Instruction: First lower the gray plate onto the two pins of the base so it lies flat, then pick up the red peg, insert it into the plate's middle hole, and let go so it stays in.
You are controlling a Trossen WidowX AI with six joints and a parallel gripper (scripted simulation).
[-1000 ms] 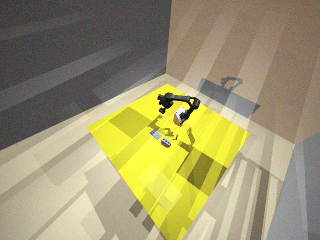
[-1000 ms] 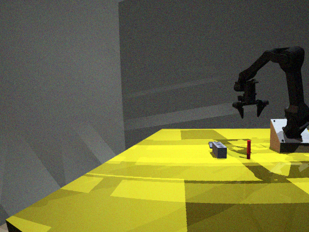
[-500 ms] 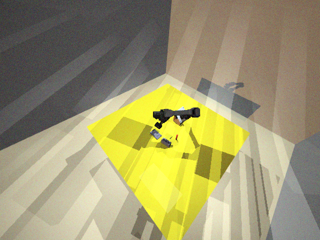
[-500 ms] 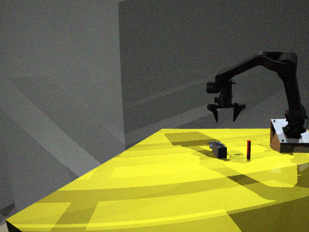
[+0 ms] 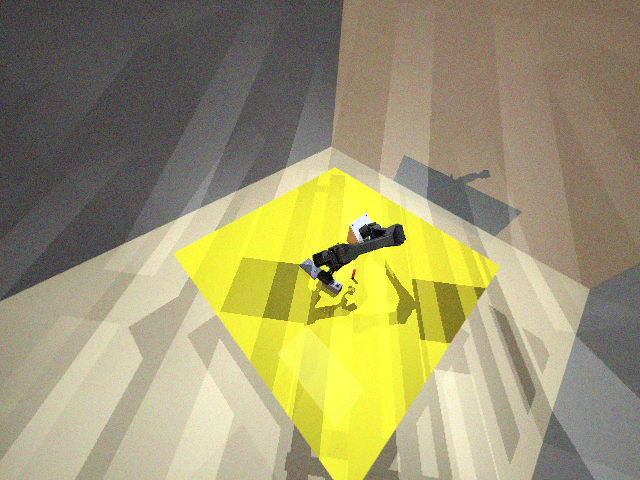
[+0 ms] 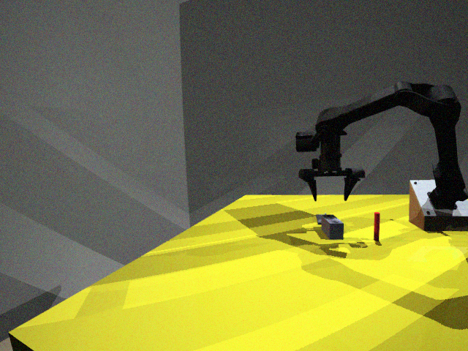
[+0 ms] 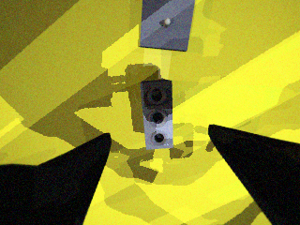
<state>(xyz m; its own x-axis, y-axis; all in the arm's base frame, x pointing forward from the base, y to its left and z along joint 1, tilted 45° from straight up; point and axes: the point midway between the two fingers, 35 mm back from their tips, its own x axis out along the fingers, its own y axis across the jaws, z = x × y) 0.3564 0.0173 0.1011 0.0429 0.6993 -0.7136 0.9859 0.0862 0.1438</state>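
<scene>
The gray plate is 10 mm to the left of my gripper tip and 70 mm below it. Round my gripper tip: gray base 10 mm behind, 150 mm to the right, 100 mm below; red peg 120 mm behind, 40 mm to the left, 70 mm below.
</scene>
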